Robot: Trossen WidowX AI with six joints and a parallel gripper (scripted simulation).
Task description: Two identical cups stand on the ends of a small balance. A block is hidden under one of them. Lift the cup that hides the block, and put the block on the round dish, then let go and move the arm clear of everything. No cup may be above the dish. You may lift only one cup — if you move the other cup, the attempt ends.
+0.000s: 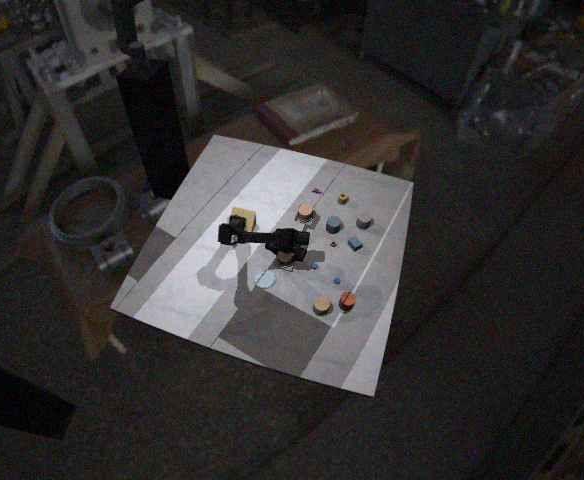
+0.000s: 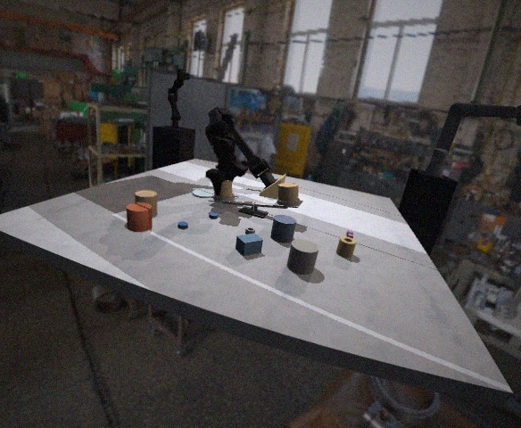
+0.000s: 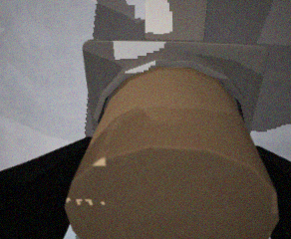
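My gripper tip is now 1 cm above the pale green block. Also, from my gripper tip: pale blue round dish: 7 cm behind, 11 cm to the right, 4 cm below; then balance beam: 2 cm ahead, 13 cm to the left, 1 cm below; then balance: 2 cm ahead, 13 cm to the left, 2 cm below.
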